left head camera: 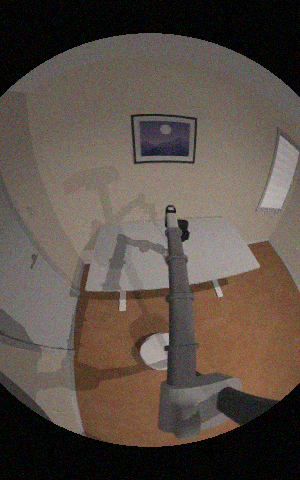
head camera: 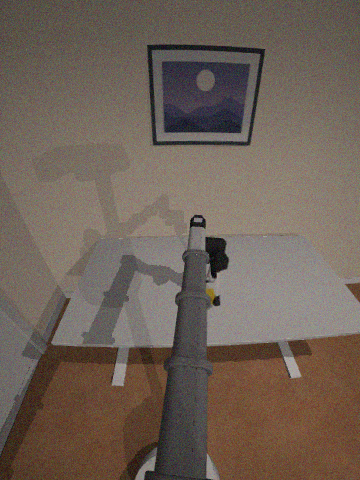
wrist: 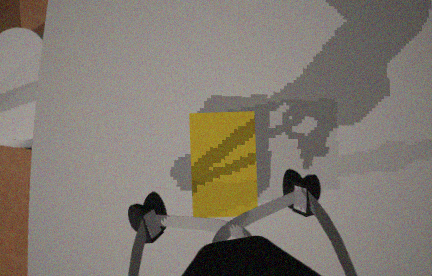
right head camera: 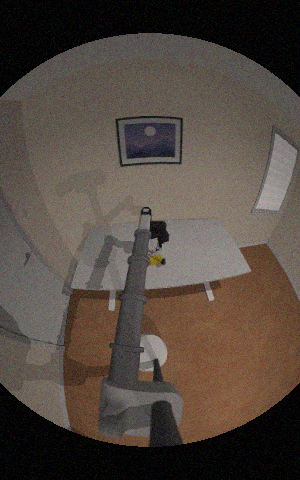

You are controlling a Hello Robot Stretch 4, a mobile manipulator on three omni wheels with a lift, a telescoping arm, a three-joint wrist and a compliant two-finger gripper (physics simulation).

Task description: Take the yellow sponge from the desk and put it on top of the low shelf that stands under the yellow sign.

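Seen in the pictures: gripper, fingertip midpoint: (head camera: 210, 293) (wrist: 223, 196) (right head camera: 159, 257); robot's base at its link origin: (left head camera: 160, 349) (right head camera: 146, 351).
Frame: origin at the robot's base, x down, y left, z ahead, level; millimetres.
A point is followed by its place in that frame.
Note:
The yellow sponge (wrist: 224, 150) @(x -738, y -44, z 709 mm) (right head camera: 156, 260) @(x -734, y -64, z 687 mm) (head camera: 211, 296) @(x -738, y -90, z 702 mm) lies flat on the white desk (wrist: 110, 75) @(x -693, y 12, z 566 mm) (head camera: 270, 300) @(x -693, y -398, z 735 mm) (left head camera: 220, 255) @(x -693, y -493, z 743 mm) (right head camera: 200, 255) @(x -693, y -438, z 775 mm), with shadow stripes across it. In the wrist view my gripper (wrist: 223, 196) @(x -739, y -88, z 717 mm) is open, one fingertip to the left of the sponge's near end and the other to its right. Nothing is held between the fingers, and whether they touch the desk I cannot tell. In the head camera view the arm hides part of the sponge and gripper. The low shelf and the yellow sign do not show.
The telescoping arm (head camera: 189, 340) @(x -1157, y 1, z 275 mm) (left head camera: 180, 320) @(x -1159, y 4, z 157 mm) (right head camera: 131, 320) @(x -1159, y -10, z 160 mm) reaches over the desk. A framed picture (head camera: 204, 137) @(x -1344, y -11, z 1279 mm) hangs on the wall behind. A window (left head camera: 280, 172) @(x -1460, y -1768, z 1574 mm) (right head camera: 276, 175) @(x -1407, y -1771, z 1575 mm) is at the right. The robot's white round base (left head camera: 154, 351) @(x -187, y 65, z -5 mm) (right head camera: 156, 350) @(x -187, y -101, z 26 mm) stands before the desk.

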